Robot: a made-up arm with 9 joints. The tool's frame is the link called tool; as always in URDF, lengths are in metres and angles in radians.
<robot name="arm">
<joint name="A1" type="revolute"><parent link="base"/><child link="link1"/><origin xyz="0.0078 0.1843 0.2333" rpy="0 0 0"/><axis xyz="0.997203 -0.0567 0.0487"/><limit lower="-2.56" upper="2.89" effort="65" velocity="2.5"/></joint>
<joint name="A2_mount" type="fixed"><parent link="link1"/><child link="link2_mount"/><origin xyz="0.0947 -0.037 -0.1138" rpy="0 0 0"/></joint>
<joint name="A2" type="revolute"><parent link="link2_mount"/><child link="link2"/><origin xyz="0.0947 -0.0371 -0.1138" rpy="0 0 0"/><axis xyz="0.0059 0.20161 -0.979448"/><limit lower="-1.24" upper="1.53" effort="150" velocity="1.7"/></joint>
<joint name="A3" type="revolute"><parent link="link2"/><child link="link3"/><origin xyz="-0.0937 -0.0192 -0.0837" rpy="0 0 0"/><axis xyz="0 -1 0"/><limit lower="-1.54" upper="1.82" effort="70" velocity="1.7"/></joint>
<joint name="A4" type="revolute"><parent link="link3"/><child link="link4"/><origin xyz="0.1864 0.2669 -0.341" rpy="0 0 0"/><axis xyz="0 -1 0"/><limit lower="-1.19" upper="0.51" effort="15" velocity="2"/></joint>
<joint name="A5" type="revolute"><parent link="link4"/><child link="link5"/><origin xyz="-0.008 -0.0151 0.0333" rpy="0 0 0"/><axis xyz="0.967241 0.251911 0.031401"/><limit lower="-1.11" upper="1.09" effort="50" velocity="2.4"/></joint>
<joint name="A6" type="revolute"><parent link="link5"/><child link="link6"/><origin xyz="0.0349 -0.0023 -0.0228" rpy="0 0 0"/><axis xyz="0.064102 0.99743 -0.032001"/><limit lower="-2.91" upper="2.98" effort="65" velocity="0.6"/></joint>
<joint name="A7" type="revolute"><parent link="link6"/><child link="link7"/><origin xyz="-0.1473 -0.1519 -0.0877" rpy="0 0 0"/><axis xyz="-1 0 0"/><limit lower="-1.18" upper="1.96" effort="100" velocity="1.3"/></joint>
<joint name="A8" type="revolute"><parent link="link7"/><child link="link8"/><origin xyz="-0.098 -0.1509 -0.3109" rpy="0 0 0"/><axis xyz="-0.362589 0.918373 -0.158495"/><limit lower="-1.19" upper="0.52" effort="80" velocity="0.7"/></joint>
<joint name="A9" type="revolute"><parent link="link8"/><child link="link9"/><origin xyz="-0.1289 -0.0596 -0.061" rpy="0 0 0"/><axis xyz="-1 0 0"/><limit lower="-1.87" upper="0.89" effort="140" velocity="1.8"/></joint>
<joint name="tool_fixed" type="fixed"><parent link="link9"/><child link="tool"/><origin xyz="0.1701 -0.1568 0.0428" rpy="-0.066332 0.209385 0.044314"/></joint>
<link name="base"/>
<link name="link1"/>
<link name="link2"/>
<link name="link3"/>
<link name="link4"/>
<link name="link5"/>
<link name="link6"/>
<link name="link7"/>
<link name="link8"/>
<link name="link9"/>
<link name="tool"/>
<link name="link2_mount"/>
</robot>
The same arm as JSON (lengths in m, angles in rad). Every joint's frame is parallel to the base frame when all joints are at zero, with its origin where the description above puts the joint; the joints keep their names.
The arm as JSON. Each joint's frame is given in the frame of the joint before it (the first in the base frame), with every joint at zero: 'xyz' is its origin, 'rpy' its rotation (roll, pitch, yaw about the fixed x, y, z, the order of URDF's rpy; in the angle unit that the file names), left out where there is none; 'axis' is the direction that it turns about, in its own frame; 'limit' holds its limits. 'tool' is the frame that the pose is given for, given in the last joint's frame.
{"units": {"length": "m", "angle": "rad"}, "joints": [{"name": "A1", "type": "revolute", "origin": {"xyz": [0.0078, 0.1843, 0.2333]}, "axis": [0.997203, -0.0567, 0.0487], "limit": {"lower": -2.56, "upper": 2.89}}, {"name": "A2", "type": "revolute", "origin": {"xyz": [0.1894, -0.0741, -0.2276]}, "axis": [0.0059, 0.20161, -0.979448], "limit": {"lower": -1.24, "upper": 1.53}}, {"name": "A3", "type": "revolute", "origin": {"xyz": [-0.0937, -0.0192, -0.0837]}, "axis": [0.0, -1.0, 0.0], "limit": {"lower": -1.54, "upper": 1.82}}, {"name": "A4", "type": "revolute", "origin": {"xyz": [0.1864, 0.2669, -0.341]}, "axis": [0.0, -1.0, 0.0], "limit": {"lower": -1.19, "upper": 0.51}}, {"name": "A5", "type": "revolute", "origin": {"xyz": [-0.008, -0.0151, 0.0333]}, "axis": [0.967241, 0.251911, 0.031401], "limit": {"lower": -1.11, "upper": 1.09}}, {"name": "A6", "type": "revolute", "origin": {"xyz": [0.0349, -0.0023, -0.0228]}, "axis": [0.064102, 0.99743, -0.032001], "limit": {"lower": -2.91, "upper": 2.98}}, {"name": "A7", "type": "revolute", "origin": {"xyz": [-0.1473, -0.1519, -0.0877]}, "axis": [-1.0, 0.0, 0.0], "limit": {"lower": -1.18, "upper": 1.96}}, {"name": "A8", "type": "revolute", "origin": {"xyz": [-0.098, -0.1509, -0.3109]}, "axis": [-0.362589, 0.918373, -0.158495], "limit": {"lower": -1.19, "upper": 0.52}}, {"name": "A9", "type": "revolute", "origin": {"xyz": [-0.1289, -0.0596, -0.061]}, "axis": [-1.0, 0.0, 0.0], "limit": {"lower": -1.87, "upper": 0.89}}], "tool": {"origin": {"xyz": [0.1701, -0.1568, 0.0428], "rpy": [-0.0663, 0.2094, 0.0443]}}}
